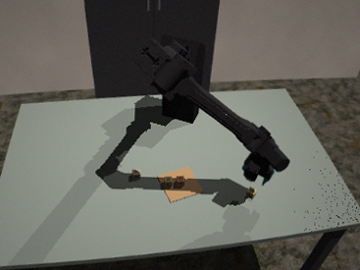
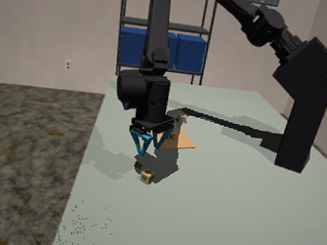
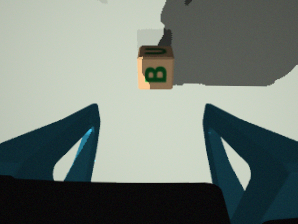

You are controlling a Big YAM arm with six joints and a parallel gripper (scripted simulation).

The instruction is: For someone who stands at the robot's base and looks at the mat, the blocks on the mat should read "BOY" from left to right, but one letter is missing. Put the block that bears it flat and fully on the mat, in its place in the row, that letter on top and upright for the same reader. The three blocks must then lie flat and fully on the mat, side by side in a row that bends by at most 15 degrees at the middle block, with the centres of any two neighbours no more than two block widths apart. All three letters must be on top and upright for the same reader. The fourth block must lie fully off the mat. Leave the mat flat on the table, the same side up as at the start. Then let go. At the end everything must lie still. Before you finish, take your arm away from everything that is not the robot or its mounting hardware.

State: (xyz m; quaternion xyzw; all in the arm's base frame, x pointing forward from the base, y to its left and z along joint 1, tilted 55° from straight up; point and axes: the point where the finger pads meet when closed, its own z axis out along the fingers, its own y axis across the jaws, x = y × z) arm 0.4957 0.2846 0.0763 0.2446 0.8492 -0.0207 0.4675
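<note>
Right now my hand is 10 mm past the wooden block and 90 mm above it. The rest, counted from my hand: orange mat (110 mm behind, 260 mm to the right, 100 mm below).
</note>
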